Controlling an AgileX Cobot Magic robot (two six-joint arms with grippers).
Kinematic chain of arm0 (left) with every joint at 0, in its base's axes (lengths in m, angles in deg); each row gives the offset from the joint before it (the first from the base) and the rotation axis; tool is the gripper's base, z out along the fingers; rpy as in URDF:
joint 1: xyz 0 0 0.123 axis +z
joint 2: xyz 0 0 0 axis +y
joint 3: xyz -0.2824 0 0.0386 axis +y
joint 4: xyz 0.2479 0 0.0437 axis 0.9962 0 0.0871
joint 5: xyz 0 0 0 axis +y
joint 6: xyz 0.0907 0 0.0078 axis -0.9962 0 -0.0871
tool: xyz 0 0 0 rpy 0 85 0
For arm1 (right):
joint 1: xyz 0 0 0.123 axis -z
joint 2: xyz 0 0 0 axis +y
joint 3: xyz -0.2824 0 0.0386 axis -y
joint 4: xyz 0.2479 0 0.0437 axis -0.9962 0 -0.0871
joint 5: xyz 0 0 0 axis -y
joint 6: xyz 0.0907 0 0.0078 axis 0.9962 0 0.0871
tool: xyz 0 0 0 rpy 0 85 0
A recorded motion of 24 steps. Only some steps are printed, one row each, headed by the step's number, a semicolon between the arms.
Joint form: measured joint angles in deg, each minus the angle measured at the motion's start. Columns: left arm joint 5, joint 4, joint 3, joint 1, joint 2, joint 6; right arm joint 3, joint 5, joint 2, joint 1, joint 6, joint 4.
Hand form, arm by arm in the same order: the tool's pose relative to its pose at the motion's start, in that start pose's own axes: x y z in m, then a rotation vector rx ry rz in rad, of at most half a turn. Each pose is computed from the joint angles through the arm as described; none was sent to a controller.
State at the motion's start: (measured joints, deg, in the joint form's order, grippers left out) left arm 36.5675 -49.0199 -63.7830 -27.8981 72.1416 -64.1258; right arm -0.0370 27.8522 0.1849 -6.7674 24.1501 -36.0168
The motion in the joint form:
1: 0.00 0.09 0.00 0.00 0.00 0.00; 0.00 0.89 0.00 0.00 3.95 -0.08
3: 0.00 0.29 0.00 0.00 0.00 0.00; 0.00 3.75 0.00 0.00 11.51 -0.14
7: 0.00 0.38 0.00 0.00 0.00 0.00; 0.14 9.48 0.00 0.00 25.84 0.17
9: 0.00 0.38 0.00 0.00 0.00 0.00; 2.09 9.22 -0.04 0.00 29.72 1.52
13: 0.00 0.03 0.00 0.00 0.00 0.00; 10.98 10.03 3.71 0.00 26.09 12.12
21: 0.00 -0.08 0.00 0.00 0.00 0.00; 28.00 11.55 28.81 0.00 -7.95 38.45
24: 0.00 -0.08 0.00 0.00 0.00 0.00; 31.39 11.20 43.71 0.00 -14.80 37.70
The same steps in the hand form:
1: 0.0001 0.0000 0.0000 -0.0004 0.0008 0.0013; -0.0013 0.0005 0.0000 -0.0062 -0.0142 0.0702
3: 0.0002 0.0001 0.0000 -0.0013 0.0027 0.0041; -0.0055 0.0023 -0.0002 -0.0316 -0.0574 0.2029
7: 0.0003 0.0002 0.0000 -0.0017 0.0036 0.0053; -0.0140 0.0070 -0.0011 -0.1040 -0.1330 0.4482
9: 0.0003 0.0002 0.0000 -0.0017 0.0036 0.0053; -0.0187 0.0176 0.0008 -0.1471 -0.1296 0.5062
13: 0.0000 0.0000 0.0000 -0.0001 0.0003 0.0004; -0.0357 0.0663 0.0137 -0.3071 -0.1252 0.3078
21: -0.0001 0.0000 0.0000 0.0004 -0.0007 -0.0011; -0.0139 0.1239 0.0965 -0.4113 -0.0423 -0.6986
24: -0.0001 0.0000 0.0000 0.0004 -0.0007 -0.0011; 0.0203 0.0965 0.1470 -0.2923 0.1100 -0.8376

